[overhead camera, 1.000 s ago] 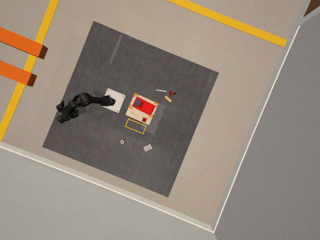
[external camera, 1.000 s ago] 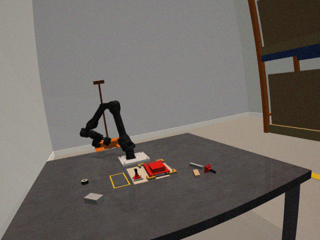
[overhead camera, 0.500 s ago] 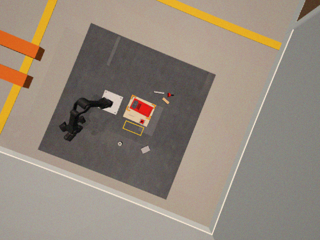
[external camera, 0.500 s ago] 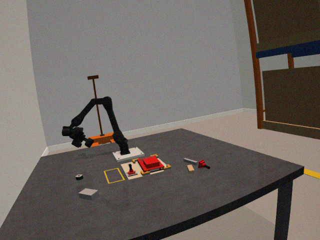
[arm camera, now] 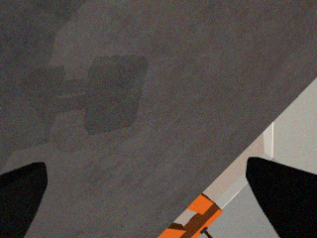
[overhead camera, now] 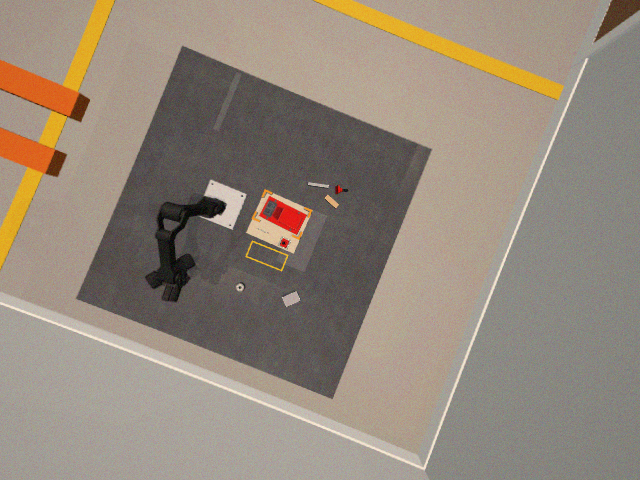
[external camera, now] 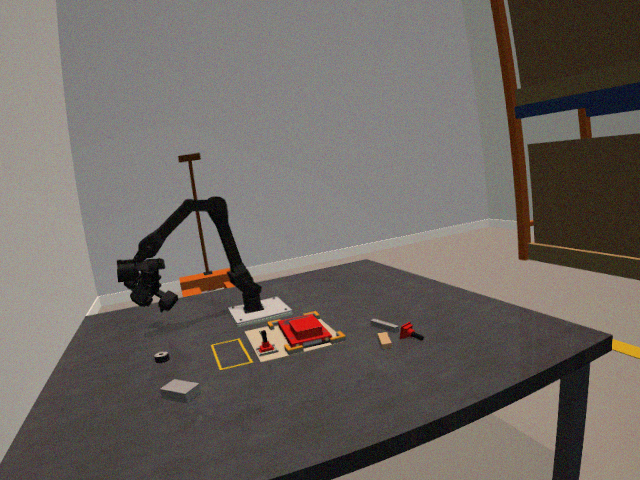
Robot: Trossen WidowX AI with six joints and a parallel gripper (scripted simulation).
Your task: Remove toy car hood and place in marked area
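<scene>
Right now the hood is 390 mm ahead of my gripper tip, 450 mm to the left of it and 40 mm below it. Round my gripper tip: black ring 320 mm ahead, 50 mm to the left, 70 mm below; grey block 560 mm ahead, 110 mm to the left, 70 mm below; grey bar 430 mm ahead, 660 mm to the left, 70 mm below.
</scene>
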